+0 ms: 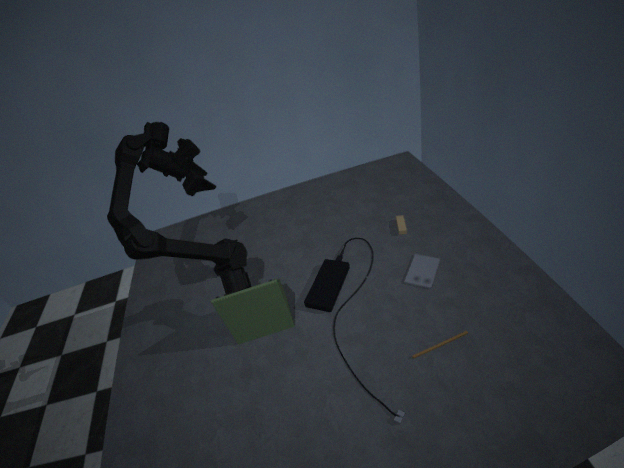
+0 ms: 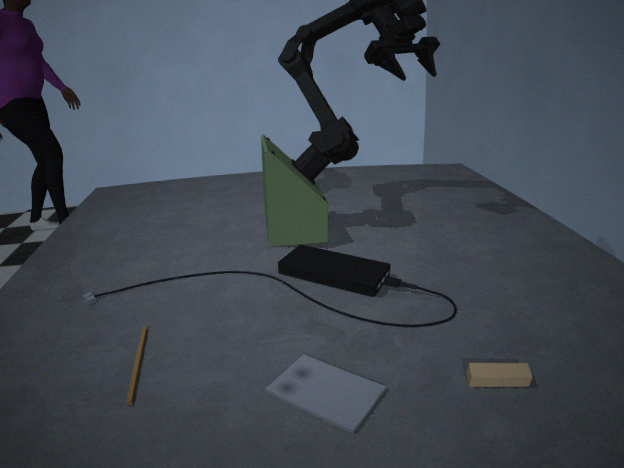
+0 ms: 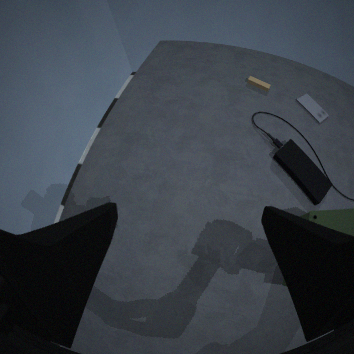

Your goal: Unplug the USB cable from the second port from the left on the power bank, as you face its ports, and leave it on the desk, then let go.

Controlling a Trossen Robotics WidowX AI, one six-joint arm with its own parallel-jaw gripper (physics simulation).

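Where they show: gripper, fingertip midpoint: (image 1: 210,180) (image 2: 420,77) (image 3: 192,213); arm's base, origin of the base link: (image 1: 238,291) (image 2: 302,172).
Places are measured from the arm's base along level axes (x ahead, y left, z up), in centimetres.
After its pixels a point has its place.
Observation:
The black power bank (image 1: 326,285) {x 24.0, y 2.7, z -9.4 cm} (image 2: 330,268) {x 26.3, y 3.2, z -9.3 cm} (image 3: 301,172) {x 22.9, y 5.2, z -9.4 cm} lies flat on the grey desk (image 1: 226,403) {x -7.8, y -25.6, z -11.5 cm} (image 2: 176,226) {x -0.5, y -29.8, z -11.5 cm} (image 3: 165,125) {x 25.6, y 45.7, z -11.6 cm}. The USB plug (image 1: 340,255) {x 31.0, y 14.5, z -10.3 cm} (image 2: 394,281) {x 30.6, y 13.3, z -10.1 cm} (image 3: 277,143) {x 29.6, y 13.2, z -10.1 cm} sits in its port end; the exact port is too small to tell. The black cable (image 1: 371,259) {x 40.3, y 10.0, z -11.3 cm} (image 2: 455,309) {x 38.8, y 21.5, z -11.1 cm} (image 3: 255,116) {x 38.0, y 21.5, z -11.1 cm} loops back past the power bank to a pale connector (image 1: 399,416) {x 31.7, y -38.8, z -11.2 cm} (image 2: 89,298) {x 32.3, y -38.6, z -10.5 cm} on the desk. My gripper (image 1: 210,180) {x -1.5, y 26.4, z 21.2 cm} (image 2: 419,77) {x -1.5, y 26.4, z 21.2 cm} (image 3: 192,213) {x -1.5, y 26.4, z 21.2 cm} is open and empty, high above the desk, well apart from the plug.
The green wedge base (image 1: 254,312) {x 4.1, y -8.1, z -0.5 cm} (image 2: 294,206) {x 12.0, y -2.2, z -3.4 cm} (image 3: 337,220) {x 9.3, y -0.1, z 1.0 cm} stands close beside the power bank. A tan block (image 1: 401,224) {x 54.5, y 21.0, z -9.9 cm} (image 2: 498,375) {x 55.5, y 21.1, z -9.9 cm} (image 3: 259,83) {x 53.5, y 21.5, z -9.9 cm}, a pale flat card (image 1: 422,270) {x 52.9, y -0.3, z -11.0 cm} (image 2: 327,390) {x 53.3, y 0.0, z -10.9 cm} (image 3: 313,108) {x 52.1, y -0.4, z -10.9 cm} and an orange stick (image 1: 439,344) {x 47.0, y -24.9, z -10.9 cm} (image 2: 137,366) {x 48.6, y -24.5, z -11.0 cm} lie on the desk. A person (image 2: 22,65) stands behind.

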